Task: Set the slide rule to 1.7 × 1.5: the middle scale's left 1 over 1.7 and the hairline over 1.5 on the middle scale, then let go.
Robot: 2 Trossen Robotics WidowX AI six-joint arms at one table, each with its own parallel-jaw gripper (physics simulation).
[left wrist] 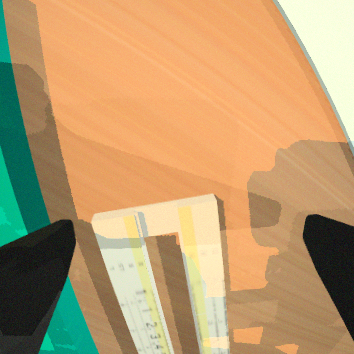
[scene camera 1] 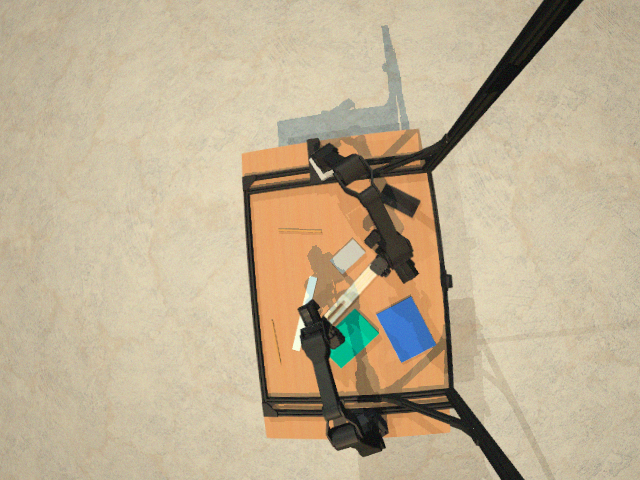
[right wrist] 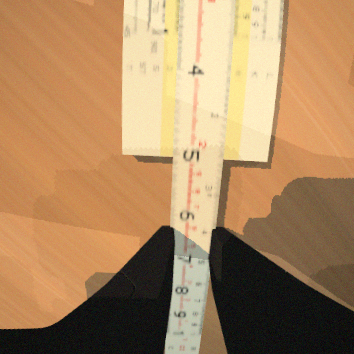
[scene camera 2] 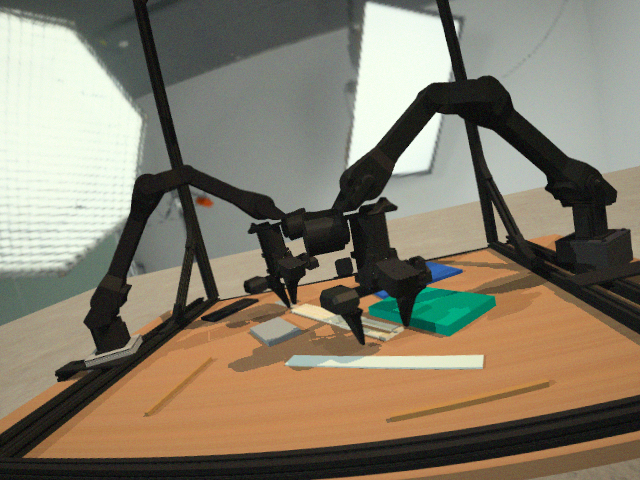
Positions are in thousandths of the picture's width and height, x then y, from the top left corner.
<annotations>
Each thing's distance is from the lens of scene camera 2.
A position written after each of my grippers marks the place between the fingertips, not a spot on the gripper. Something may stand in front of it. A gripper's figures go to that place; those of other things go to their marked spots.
my left gripper (scene camera 2: 602,699): 0.61 m
my right gripper (scene camera 2: 457,639): 0.88 m
green block (scene camera 2: 691,649): 0.63 m
</annotations>
